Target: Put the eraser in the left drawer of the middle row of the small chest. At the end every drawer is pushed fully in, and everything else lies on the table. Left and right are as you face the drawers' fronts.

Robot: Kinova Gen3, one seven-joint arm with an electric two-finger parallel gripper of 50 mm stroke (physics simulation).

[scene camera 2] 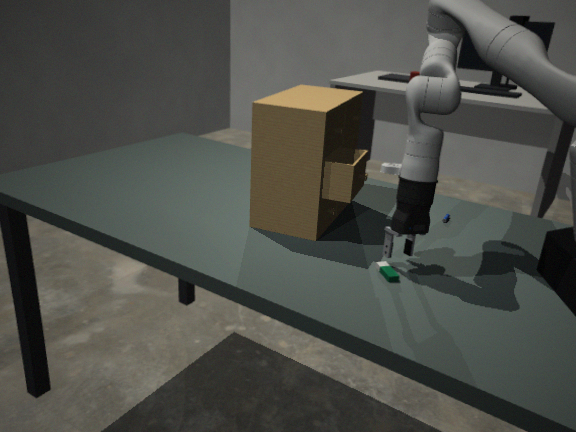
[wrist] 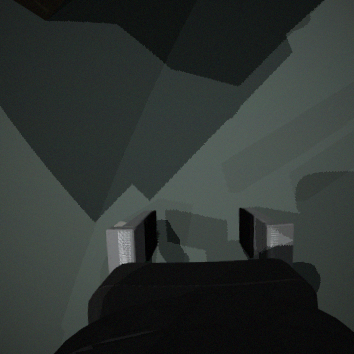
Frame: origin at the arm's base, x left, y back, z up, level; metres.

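Where they show: gripper, between the fingertips: [scene camera 2: 397, 255] [wrist: 197, 226].
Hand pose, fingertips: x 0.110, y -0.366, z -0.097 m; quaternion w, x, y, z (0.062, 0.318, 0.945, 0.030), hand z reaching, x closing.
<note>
Things, the pixels of their centre, and the offset from my fingertips. Level surfaces: height alone.
- eraser, middle of its body: [scene camera 2: 387, 271] dx +0.062, dy -0.003, dz -0.013 m
- small wooden chest, middle of its body: [scene camera 2: 308, 157] dx -0.151, dy -0.300, dz +0.136 m
- small blue object, middle of its body: [scene camera 2: 446, 218] dx -0.320, dy +0.042, dz -0.014 m
- table, height of its surface: dz -0.019 m
The eraser [scene camera 2: 389, 273], green with a white end, lies flat on the table. In the wrist view a small pale bit of the eraser [wrist: 120, 224] shows past the left finger, which hides the rest. My gripper [scene camera 2: 398, 255] [wrist: 197, 226] is open and empty, pointing down low above the table, beside the eraser's white end, with the eraser outside the fingers. The small wooden chest [scene camera 2: 287, 165] stands upright, its fronts facing right in the scene view. The left drawer of its middle row [scene camera 2: 340, 181] is pulled out. Its inside is mostly hidden.
A small blue object [scene camera 2: 446, 218] lies on the table [scene camera 2: 165, 190] behind the gripper. The chest and its open drawer stand left of the arm. A black block [scene camera 2: 560, 260] is at the right edge. A desk [scene camera 2: 357, 82] with a monitor stands in the background.
</note>
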